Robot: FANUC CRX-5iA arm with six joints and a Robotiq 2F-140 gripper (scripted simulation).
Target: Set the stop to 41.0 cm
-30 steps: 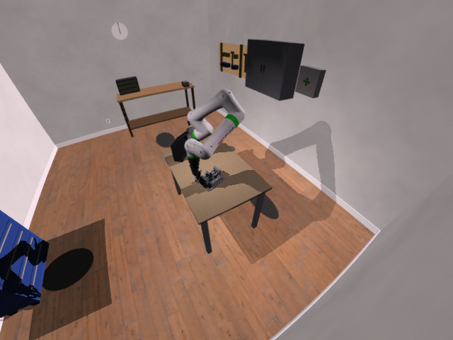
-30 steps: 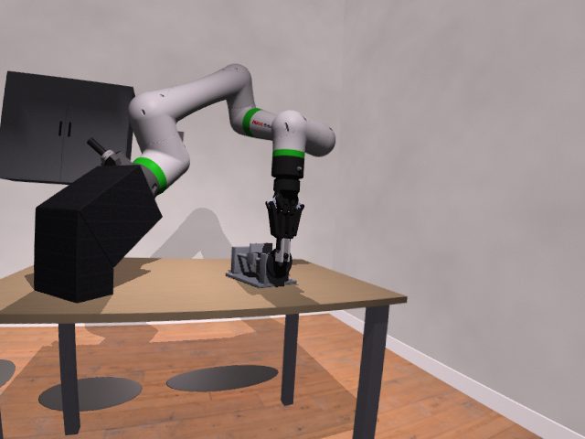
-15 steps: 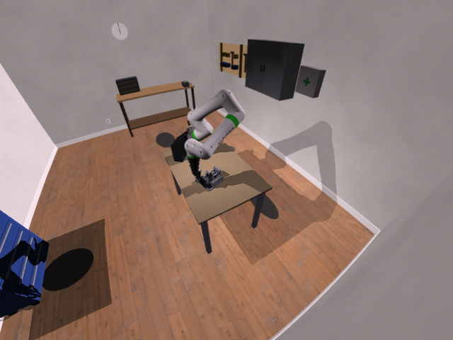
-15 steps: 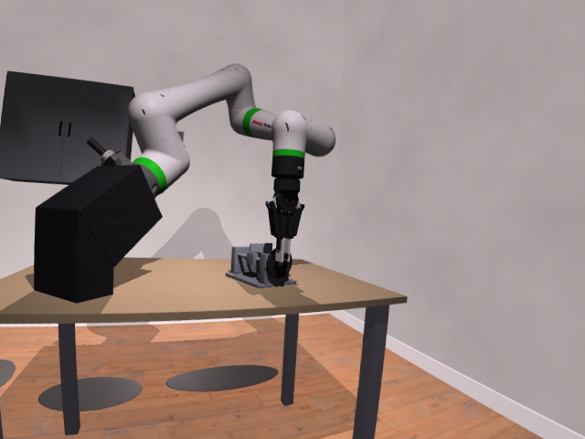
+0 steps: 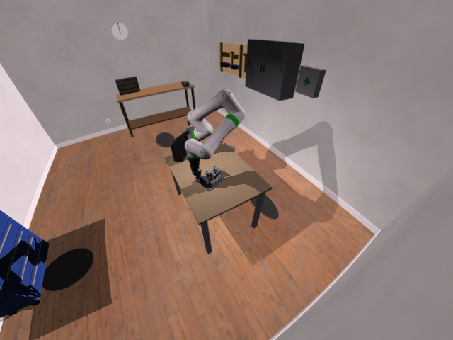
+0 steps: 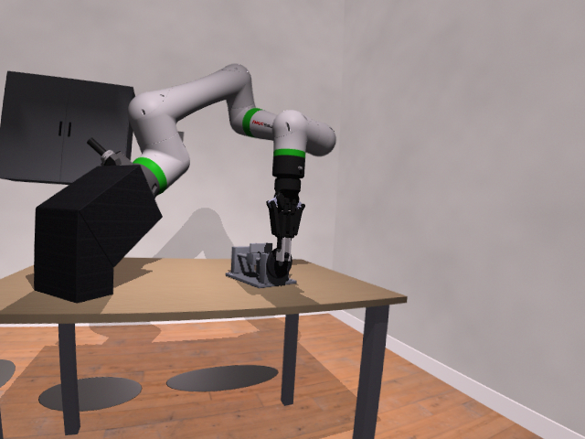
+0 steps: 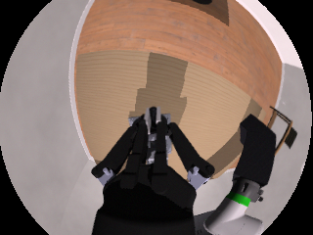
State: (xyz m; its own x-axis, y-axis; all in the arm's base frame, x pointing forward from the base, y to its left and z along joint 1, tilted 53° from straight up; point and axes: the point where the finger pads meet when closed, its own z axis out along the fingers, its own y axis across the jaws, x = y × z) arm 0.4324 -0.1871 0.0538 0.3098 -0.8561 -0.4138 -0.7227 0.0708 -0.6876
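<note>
Right now my hand is 13 cm to the right of the grey stop, 3 cm past it and 3 cm above it. From my hand the other things lie so: black handwheel 2 cm to the left, 2 cm below.
</note>
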